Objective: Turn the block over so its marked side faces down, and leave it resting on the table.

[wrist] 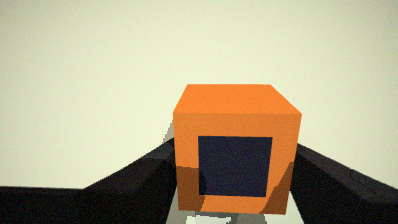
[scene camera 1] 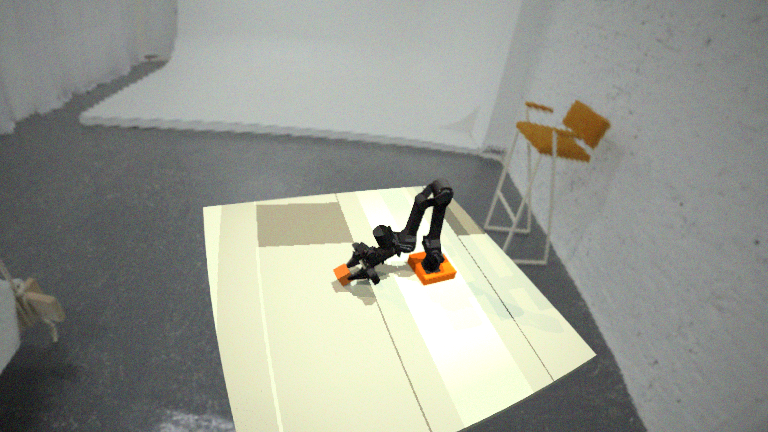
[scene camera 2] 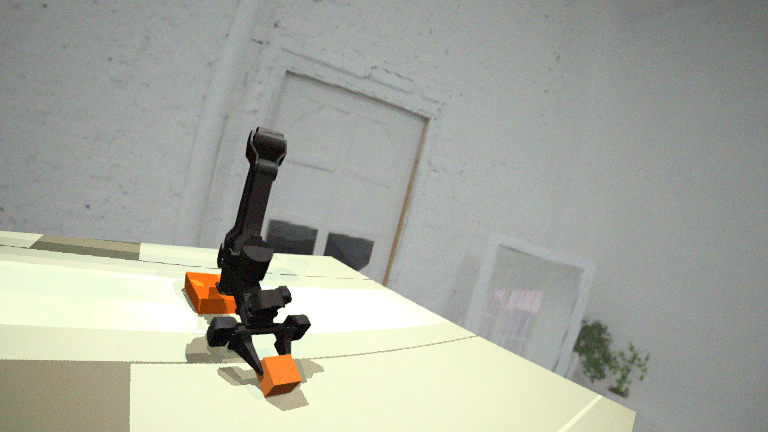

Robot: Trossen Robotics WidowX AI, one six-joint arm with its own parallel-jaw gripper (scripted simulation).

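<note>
My gripper [scene camera 2: 276,372] [wrist: 230,146] [scene camera 1: 345,274], carrying an orange block [scene camera 2: 280,375].
</note>
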